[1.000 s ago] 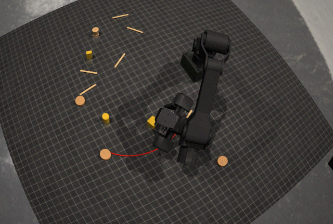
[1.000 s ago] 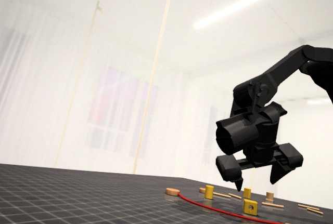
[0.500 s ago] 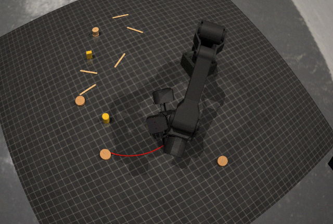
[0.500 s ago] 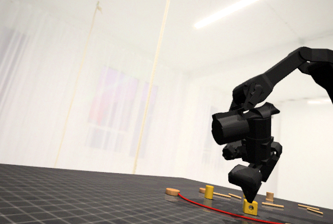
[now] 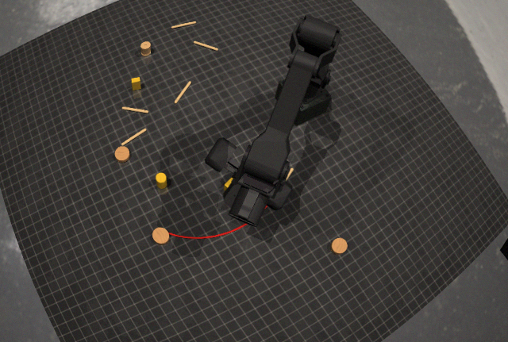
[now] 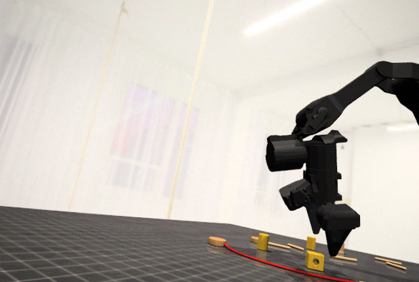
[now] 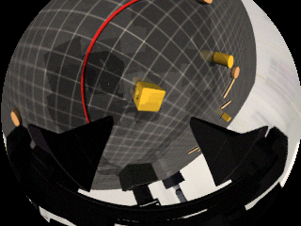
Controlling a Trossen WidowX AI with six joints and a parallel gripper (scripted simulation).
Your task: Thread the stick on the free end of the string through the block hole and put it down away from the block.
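My gripper tip is 8 cm past the thin wooden stick, 6 cm to the right of it and 5 cm above it. Also, from my gripper tip: round wooden button (22 cm ahead, 4 cm below); then yellow cylinder (14 cm ahead, 11 cm to the right, 3 cm below).
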